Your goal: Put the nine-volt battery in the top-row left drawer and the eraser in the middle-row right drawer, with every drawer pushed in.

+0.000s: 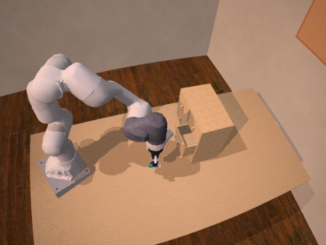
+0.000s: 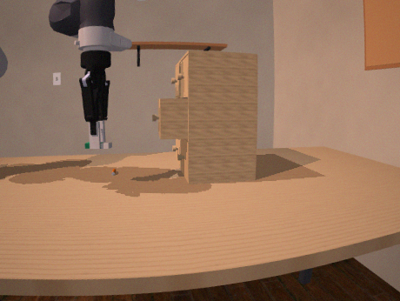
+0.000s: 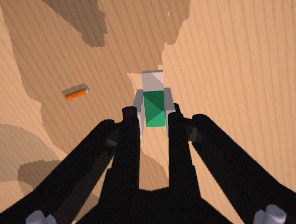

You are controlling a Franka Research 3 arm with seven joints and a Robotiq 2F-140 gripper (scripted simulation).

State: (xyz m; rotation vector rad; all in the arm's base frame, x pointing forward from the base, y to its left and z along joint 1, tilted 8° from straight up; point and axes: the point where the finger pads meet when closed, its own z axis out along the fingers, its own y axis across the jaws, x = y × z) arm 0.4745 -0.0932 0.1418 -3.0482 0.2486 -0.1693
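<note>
The green-and-white eraser lies 3 cm below my hand and 1 cm ahead of it. The rest, counted from my hand: small orange object (14 cm to the left, 13 cm below, 1 cm ahead); then red nine-volt battery (29 cm ahead, 22 cm to the left, 10 cm above).
</note>
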